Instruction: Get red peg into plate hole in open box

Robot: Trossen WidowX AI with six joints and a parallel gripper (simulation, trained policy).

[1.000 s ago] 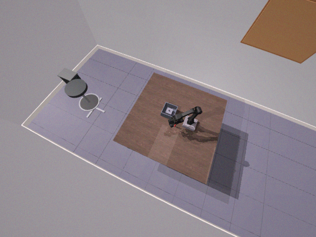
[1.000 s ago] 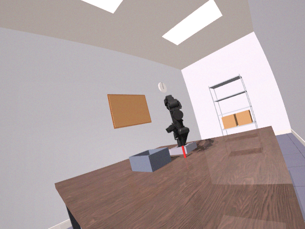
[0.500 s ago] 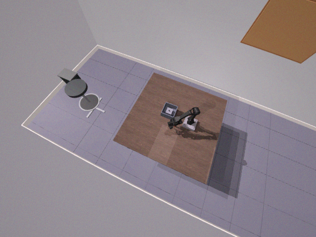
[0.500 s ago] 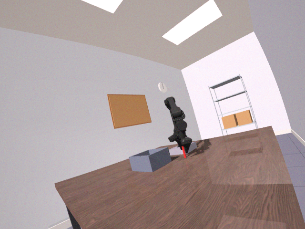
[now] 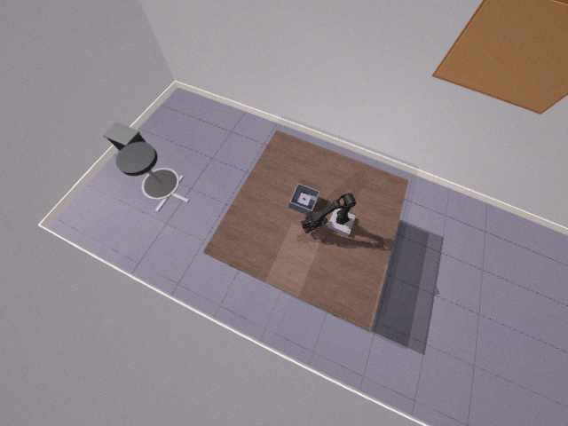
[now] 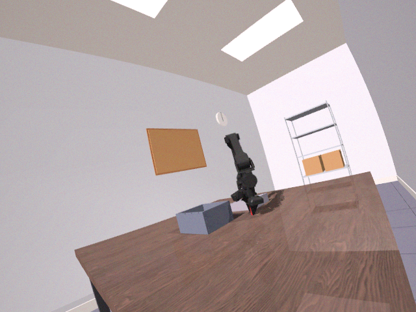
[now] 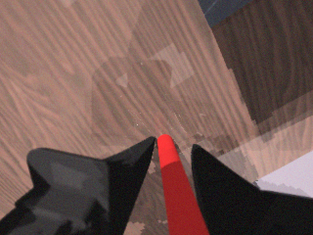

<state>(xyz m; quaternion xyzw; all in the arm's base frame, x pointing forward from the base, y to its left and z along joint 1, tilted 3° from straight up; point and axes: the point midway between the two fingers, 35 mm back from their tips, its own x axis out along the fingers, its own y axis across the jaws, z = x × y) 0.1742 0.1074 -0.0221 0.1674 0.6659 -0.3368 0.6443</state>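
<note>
Right now the plate is 15 cm ahead of my gripper tip, 17 cm to the right of it and 4 cm above it. The rest, counted from my gripper tip: grey box (15 cm ahead, 17 cm to the right, 2 cm above); red peg (3 cm above).
</note>
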